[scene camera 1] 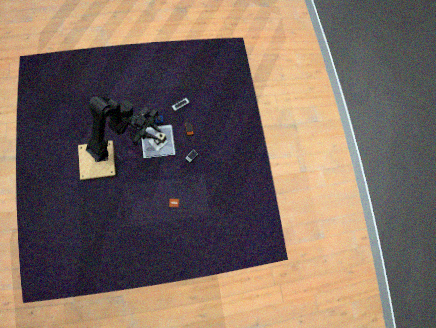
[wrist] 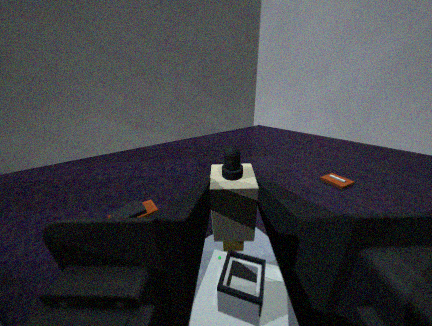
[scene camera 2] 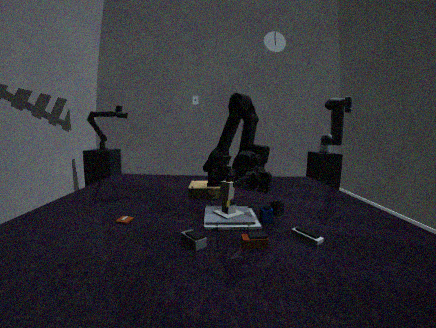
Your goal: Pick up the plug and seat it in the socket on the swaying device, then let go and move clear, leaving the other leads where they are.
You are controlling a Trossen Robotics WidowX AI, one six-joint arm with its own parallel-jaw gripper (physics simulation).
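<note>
The cream plug point(scene camera 1: 160, 138) point(scene camera 2: 227, 191) point(wrist: 233, 215), with a black stub on top and a yellow-brown tip below, is upright. My gripper point(scene camera 1: 159, 135) point(wrist: 232, 183) is shut on it. The swaying device point(scene camera 1: 169, 150) point(scene camera 2: 231, 224) is a pale flat platform under the plug. Its box-shaped socket point(wrist: 239, 305) has a black rim and an open top. In the wrist view the socket is nearer the camera than the plug's tip, which is apart from the opening. The fingers partly hide the platform.
Around the device lie a blue item point(scene camera 1: 159, 119) point(scene camera 2: 267, 215), a white-framed bar point(scene camera 1: 180, 104) point(scene camera 2: 307, 235), an orange-black block point(scene camera 1: 189, 130) point(scene camera 2: 255, 242) point(wrist: 149, 206), a grey-black block point(scene camera 1: 192, 155) point(scene camera 2: 199, 243) and a flat orange piece point(scene camera 1: 174, 203) point(scene camera 2: 124, 219) point(wrist: 337, 181).
</note>
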